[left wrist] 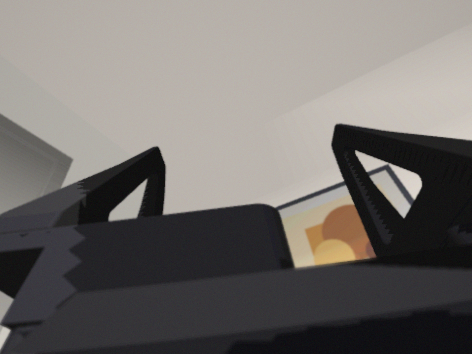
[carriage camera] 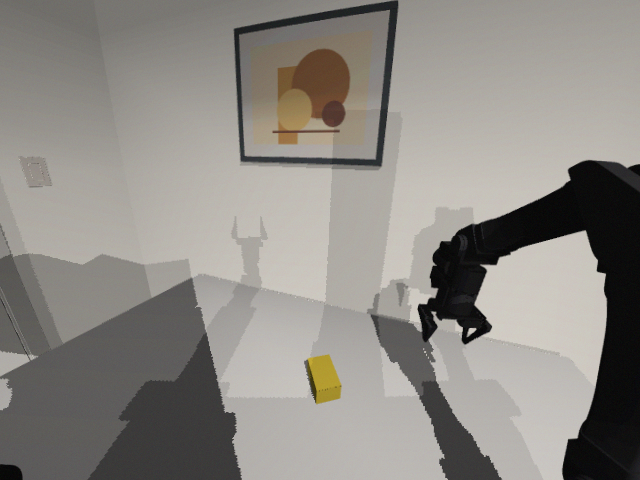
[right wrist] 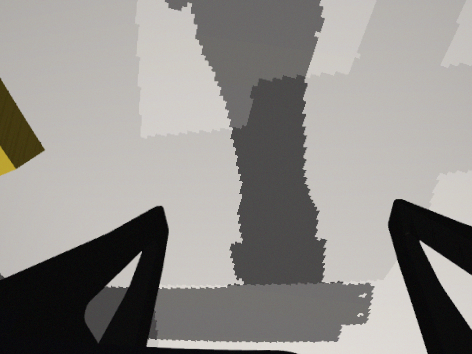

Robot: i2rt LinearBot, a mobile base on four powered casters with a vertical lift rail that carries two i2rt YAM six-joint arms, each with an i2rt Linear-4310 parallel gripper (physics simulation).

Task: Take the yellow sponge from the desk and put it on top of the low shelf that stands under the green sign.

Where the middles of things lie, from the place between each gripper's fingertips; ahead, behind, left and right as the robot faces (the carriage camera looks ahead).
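Labels:
My left gripper is 370 mm to the left of the yellow sponge point(carriage camera: 324, 380), 310 mm short of it and 540 mm above it. There's a framed picture point(carriage camera: 314, 89) too, and from my left hand that's 300 mm to the right, 740 mm ahead and 220 mm above. Going by their middles, the sponge is the nearest to my left gripper of the things named here.
As for my right hand, it's 20 mm short of the yellow sponge, 280 mm to the right of it and 140 mm above it. The framed picture, counted from that same right hand, is 350 mm to the left, 450 mm ahead and 620 mm above. Measured to their middles, the sponge is also the nearest to my right hand of the things named here.

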